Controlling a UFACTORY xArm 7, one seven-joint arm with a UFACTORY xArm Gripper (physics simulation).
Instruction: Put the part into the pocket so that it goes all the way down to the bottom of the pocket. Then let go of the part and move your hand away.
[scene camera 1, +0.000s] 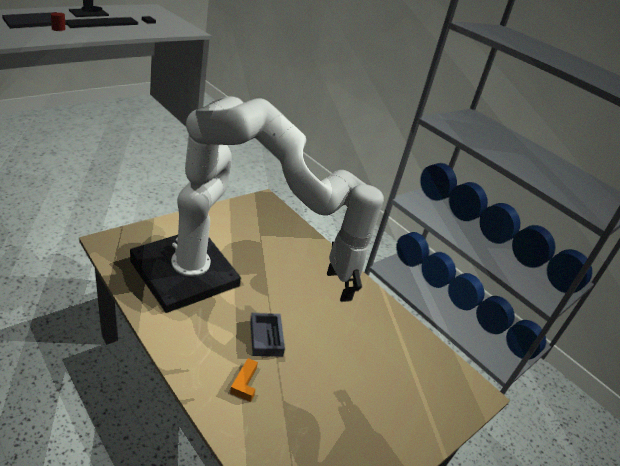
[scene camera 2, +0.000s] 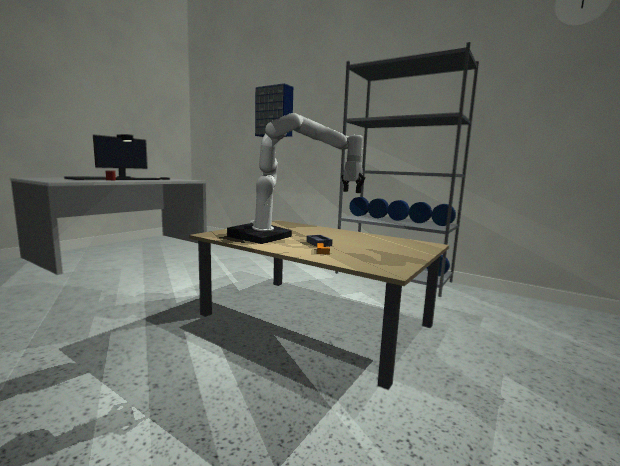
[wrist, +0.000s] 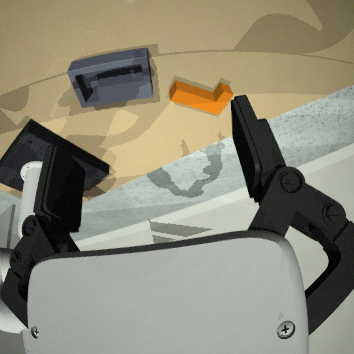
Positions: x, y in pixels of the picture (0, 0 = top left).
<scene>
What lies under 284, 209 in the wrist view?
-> The gripper.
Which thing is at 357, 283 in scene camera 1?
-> The gripper.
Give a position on an orange L-shaped block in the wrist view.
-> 180, 92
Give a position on a dark grey pocket block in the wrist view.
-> At 123, 75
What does the gripper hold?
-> Nothing.
</scene>
